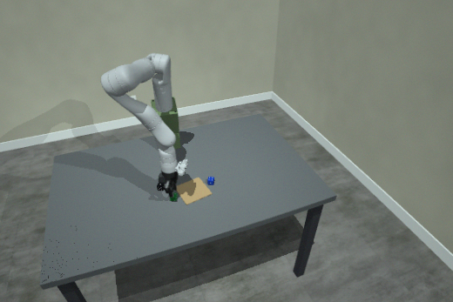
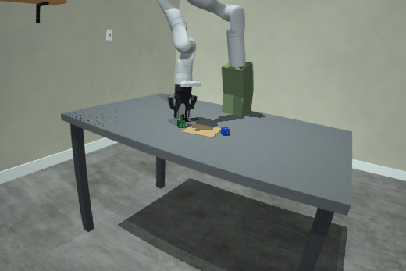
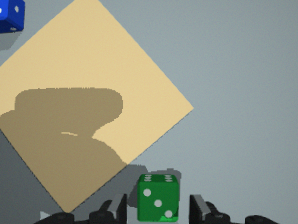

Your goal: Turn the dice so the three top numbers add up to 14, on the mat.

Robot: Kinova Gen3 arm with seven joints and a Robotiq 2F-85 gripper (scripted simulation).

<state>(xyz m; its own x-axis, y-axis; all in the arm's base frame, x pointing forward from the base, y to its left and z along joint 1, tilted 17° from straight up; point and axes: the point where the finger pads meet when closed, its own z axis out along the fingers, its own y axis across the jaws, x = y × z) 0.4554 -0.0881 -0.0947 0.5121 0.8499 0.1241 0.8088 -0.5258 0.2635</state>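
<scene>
My hand is 4 cm above the green die. From my hand the other things lie so: tan mat 2 cm behind, 10 cm to the left, 5 cm below; black die 9 cm behind, 4 cm to the right, 4 cm below; blue die 4 cm behind, 20 cm to the left, 4 cm below.
</scene>
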